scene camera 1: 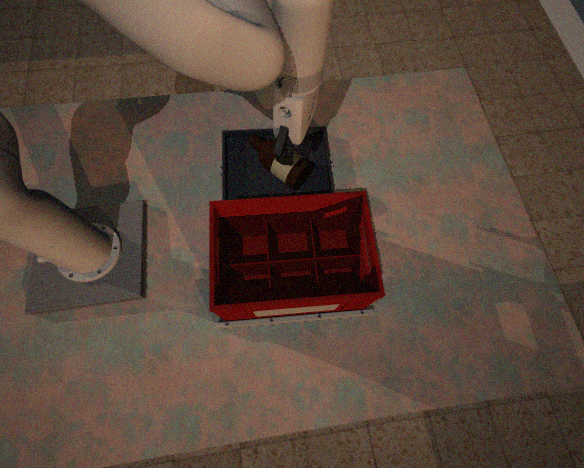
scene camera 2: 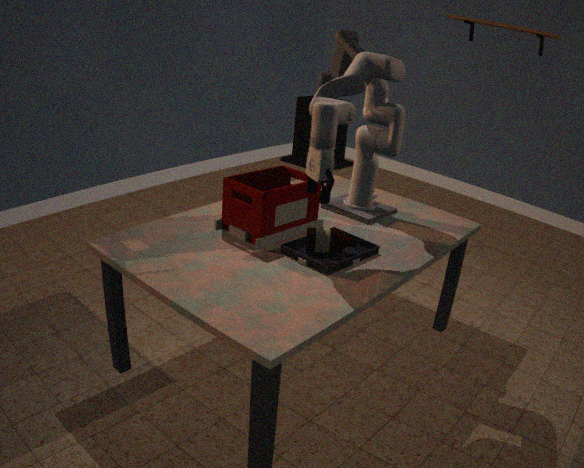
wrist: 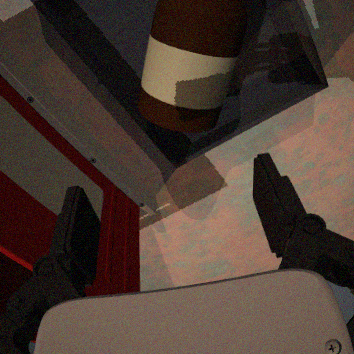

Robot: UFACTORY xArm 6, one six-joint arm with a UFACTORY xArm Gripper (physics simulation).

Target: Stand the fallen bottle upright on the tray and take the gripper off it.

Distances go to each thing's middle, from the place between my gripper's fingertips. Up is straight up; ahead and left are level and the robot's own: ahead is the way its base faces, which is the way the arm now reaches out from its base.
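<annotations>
Brown bottle (scene camera 1: pixel 294 176): my gripper 10 mm past it, 50 mm right of it, 130 mm above it.
</annotations>
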